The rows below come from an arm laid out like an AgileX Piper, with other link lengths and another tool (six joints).
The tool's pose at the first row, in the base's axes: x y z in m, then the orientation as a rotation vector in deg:
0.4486, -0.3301, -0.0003, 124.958, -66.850, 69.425
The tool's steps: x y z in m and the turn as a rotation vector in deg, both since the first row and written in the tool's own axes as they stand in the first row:
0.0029, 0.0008, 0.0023, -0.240, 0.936, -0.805
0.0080, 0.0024, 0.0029, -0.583, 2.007, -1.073
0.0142, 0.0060, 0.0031, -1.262, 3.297, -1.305
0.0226, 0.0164, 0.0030, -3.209, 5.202, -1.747
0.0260, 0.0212, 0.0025, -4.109, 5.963, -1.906
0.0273, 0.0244, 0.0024, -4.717, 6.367, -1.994
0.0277, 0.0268, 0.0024, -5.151, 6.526, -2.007
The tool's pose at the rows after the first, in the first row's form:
0.4499, -0.3335, 0.0008, 124.249, -65.576, 69.781
0.4504, -0.3372, 0.0046, 123.173, -64.944, 70.391
0.4493, -0.3424, 0.0094, 121.655, -64.387, 70.926
0.4432, -0.3524, 0.0158, 118.777, -63.776, 70.861
0.4400, -0.3565, 0.0187, 117.538, -63.590, 70.731
0.4377, -0.3589, 0.0196, 116.790, -63.531, 70.551
0.4359, -0.3605, 0.0198, 116.351, -63.599, 70.327

